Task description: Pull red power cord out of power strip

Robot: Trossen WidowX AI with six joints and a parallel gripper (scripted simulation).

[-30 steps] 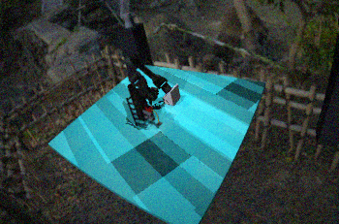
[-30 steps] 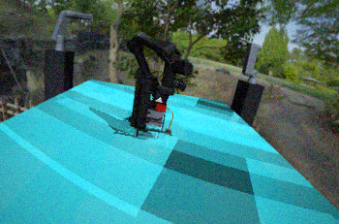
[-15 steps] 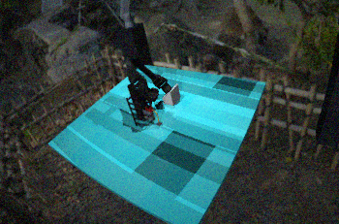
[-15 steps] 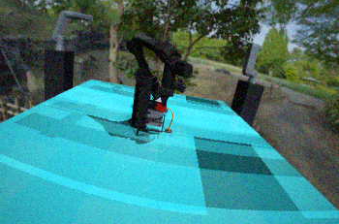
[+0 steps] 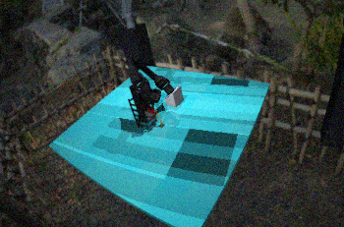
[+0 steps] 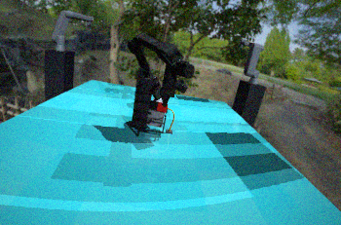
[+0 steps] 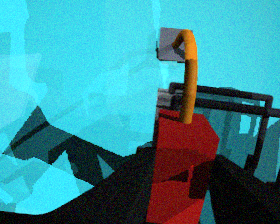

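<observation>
My gripper tip is now 30 mm to the left of the red plug. Round my gripper tip: grey square (10 mm ahead, 40 mm to the left, 130 mm below).
</observation>
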